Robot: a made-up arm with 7 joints.
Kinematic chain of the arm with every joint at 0, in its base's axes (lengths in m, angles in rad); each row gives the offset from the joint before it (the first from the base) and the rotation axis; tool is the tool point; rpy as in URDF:
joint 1: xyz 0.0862 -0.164 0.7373 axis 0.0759 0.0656 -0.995
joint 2: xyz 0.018 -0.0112 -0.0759 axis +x
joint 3: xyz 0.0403 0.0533 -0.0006 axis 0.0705 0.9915 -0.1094
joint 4: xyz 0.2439 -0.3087 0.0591 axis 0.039 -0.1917 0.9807
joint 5: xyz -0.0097 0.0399 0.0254 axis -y
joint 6: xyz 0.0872 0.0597 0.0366 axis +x
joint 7: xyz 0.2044 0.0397 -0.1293 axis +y
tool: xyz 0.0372 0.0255 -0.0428 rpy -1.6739 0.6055 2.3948
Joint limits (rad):
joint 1: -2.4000..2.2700
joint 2: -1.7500..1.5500
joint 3: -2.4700..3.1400
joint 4: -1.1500..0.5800
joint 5: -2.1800..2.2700
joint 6: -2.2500..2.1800
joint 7: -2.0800..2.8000
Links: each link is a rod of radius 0.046 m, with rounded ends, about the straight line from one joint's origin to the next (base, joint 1, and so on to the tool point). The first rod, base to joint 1, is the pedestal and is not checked.
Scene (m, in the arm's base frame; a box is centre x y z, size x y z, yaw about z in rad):
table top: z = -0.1
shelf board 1: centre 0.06 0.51 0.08 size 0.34 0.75 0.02 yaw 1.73
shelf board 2: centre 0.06 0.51 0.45 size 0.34 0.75 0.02 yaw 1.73
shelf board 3: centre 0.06 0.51 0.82 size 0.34 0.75 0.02 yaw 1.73
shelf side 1: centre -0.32 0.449 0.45 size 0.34 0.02 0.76 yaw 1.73
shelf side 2: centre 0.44 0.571 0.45 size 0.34 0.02 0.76 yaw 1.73
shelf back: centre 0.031 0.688 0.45 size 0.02 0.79 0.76 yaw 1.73
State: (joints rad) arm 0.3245 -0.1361 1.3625 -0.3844 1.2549 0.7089 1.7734
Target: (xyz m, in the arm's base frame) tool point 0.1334 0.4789 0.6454
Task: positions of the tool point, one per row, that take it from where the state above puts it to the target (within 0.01 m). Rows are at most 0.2 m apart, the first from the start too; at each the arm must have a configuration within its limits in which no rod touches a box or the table.
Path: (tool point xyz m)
1: 0.5160 -0.3272 0.3443
2: 0.5625 -0.1744 0.4036
3: 0.5511 -0.0254 0.4652
4: 0.4925 0.1004 0.5256
5: 0.4028 0.1908 0.5819
6: 0.3399 0.3035 0.5849
7: 0.2526 0.4019 0.6037
8: 0.1334 0.4789 0.6454

